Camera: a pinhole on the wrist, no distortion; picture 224 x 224 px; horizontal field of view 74.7 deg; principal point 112.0 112.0 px. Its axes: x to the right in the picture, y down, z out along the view. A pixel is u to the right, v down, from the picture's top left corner.
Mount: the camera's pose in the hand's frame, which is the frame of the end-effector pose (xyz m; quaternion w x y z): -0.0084 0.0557 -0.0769 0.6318 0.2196 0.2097 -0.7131
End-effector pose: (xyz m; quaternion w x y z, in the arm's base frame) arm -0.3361 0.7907 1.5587 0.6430 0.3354 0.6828 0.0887
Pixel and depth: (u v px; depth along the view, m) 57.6 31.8 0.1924
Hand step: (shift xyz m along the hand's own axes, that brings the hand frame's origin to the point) -0.1146 0.0144 0.1235
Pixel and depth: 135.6 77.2 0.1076
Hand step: -0.0408 -0.0174 0.0014
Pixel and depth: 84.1 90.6 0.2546
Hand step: -0.0525 -0.0477 0.1595
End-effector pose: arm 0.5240 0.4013 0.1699 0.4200 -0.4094 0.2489 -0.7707
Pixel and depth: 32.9 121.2 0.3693
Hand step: 0.0177 0.0012 0.3389
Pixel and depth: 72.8 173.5 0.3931
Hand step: 0.1473 -0.1047 0.3009
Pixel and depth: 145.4 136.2 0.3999
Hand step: 0.0283 -0.2560 0.1952
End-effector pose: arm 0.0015 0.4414 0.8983 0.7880 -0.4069 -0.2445 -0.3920
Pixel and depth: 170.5 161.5 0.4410
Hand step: 0.0996 -0.3577 0.1779
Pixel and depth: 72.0 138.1 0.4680
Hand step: 0.0651 -0.1204 0.3768
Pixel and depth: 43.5 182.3 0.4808
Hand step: 0.2208 -0.0661 0.4400
